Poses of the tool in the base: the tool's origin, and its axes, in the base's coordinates. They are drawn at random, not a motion.
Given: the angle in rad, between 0 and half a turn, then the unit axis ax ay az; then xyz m.
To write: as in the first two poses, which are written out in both.
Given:
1: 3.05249, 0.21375, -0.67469, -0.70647, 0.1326, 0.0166, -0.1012
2: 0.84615, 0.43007, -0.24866, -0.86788, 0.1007, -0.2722, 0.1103
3: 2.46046, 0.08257, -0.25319, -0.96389, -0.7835, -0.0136, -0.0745
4: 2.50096, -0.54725, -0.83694, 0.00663, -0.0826, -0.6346, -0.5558
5: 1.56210, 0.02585, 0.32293, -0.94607, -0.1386, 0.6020, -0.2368
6: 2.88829, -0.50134, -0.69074, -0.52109, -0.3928, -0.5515, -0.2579
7: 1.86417, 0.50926, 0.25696, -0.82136, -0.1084, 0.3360, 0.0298
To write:
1: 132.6, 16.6, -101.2, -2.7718, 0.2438, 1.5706
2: 100.7, -272.2, 110.3, -0.7575, -0.0604, 0.4066
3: -783.5, -13.6, -74.5, -2.4416, -0.0180, 0.5072
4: -82.6, -634.6, -555.8, 1.8770, -0.5163, -2.7435
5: -138.6, 602.0, -236.8, -1.5608, 0.3545, -0.2999
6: -392.8, -551.5, -257.9, 2.2807, -0.7577, 2.2106
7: -108.4, 336.0, 29.8, -1.4978, 0.9031, 0.3553
